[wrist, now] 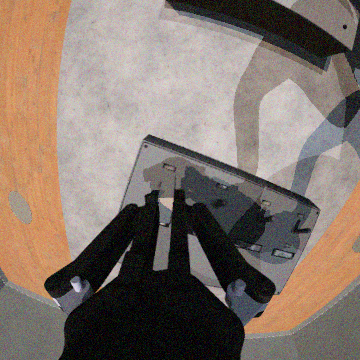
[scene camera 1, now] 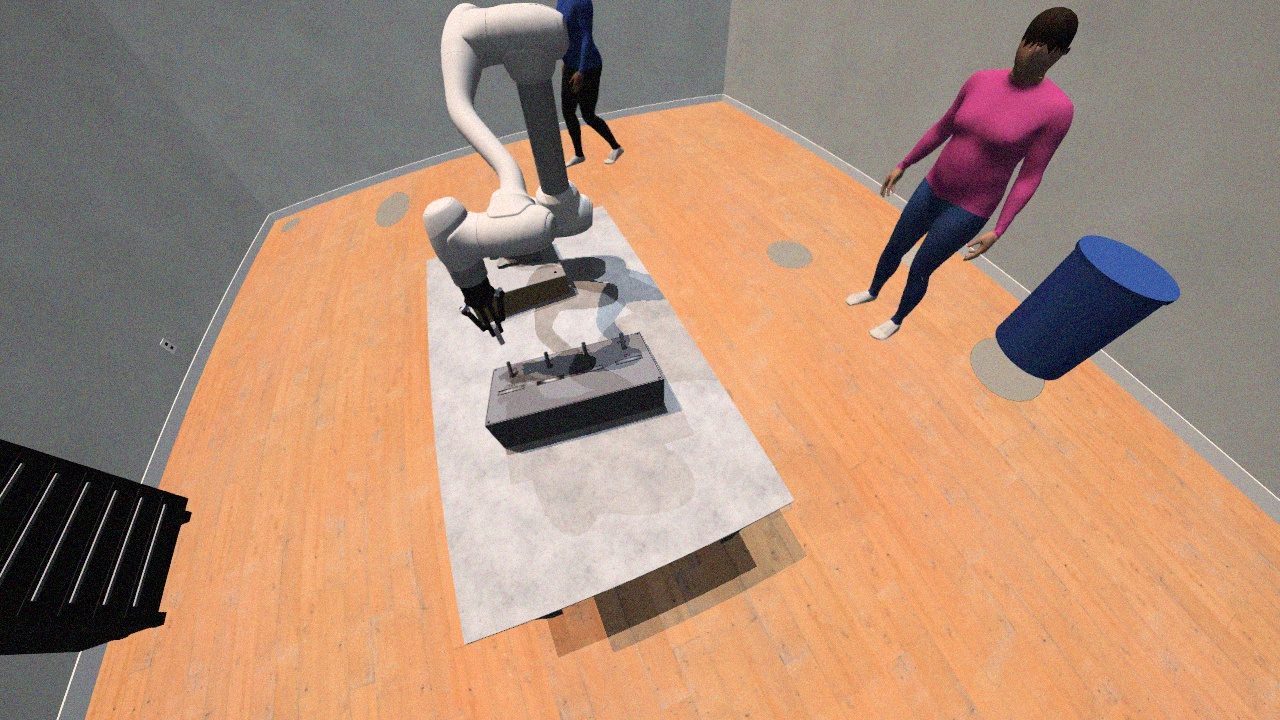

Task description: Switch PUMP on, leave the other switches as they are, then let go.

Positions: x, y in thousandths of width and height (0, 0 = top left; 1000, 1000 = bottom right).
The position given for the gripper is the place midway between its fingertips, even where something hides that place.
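A grey switch box (scene camera 1: 420, 558) is visible, as is the gripper (scene camera 1: 392, 474). The gripper appears in the wrist view (wrist: 471, 507) too.
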